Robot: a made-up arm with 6 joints.
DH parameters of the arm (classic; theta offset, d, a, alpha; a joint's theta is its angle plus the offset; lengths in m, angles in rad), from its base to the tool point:
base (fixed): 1.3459 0 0.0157 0
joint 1: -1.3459 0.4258 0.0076 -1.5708
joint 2: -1.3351 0 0.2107 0
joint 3: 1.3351 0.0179 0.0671 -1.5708
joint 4: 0 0.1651 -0.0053 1.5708
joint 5: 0 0.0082 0.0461 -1.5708
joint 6: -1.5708 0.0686 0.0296 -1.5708
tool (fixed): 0 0.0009 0 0
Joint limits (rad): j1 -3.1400..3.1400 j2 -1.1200..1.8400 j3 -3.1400..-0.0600 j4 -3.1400..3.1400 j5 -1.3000..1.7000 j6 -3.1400..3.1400
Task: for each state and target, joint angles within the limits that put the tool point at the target. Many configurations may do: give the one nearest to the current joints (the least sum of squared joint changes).
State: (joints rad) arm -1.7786 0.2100 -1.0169 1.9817 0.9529 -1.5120
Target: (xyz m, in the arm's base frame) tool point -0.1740 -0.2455 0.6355
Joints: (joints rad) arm -2.3401 0.0530 -1.2265 2.0767 0.8900 -1.4586
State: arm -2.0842 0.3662 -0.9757 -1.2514 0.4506 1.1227
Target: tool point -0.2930 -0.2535 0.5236
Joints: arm -2.5288 0.4301 -1.5129 -1.1644 0.5023 1.2232
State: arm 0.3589 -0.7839 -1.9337 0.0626 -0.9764 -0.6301
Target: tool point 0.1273 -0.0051 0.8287
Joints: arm -0.3024 -0.2824 -1.6224 0.4432 -0.9547 -0.7257
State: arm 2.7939 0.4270 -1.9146 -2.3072 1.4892 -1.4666
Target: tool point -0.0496 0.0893 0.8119
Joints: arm 2.8281 -0.3357 -1.8534 -2.0922 1.7000 -1.4404
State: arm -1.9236 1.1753 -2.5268 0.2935 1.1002 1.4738
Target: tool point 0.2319 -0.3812 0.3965
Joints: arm -1.1540 1.1296 -2.3520 0.3359 1.3973 1.4346
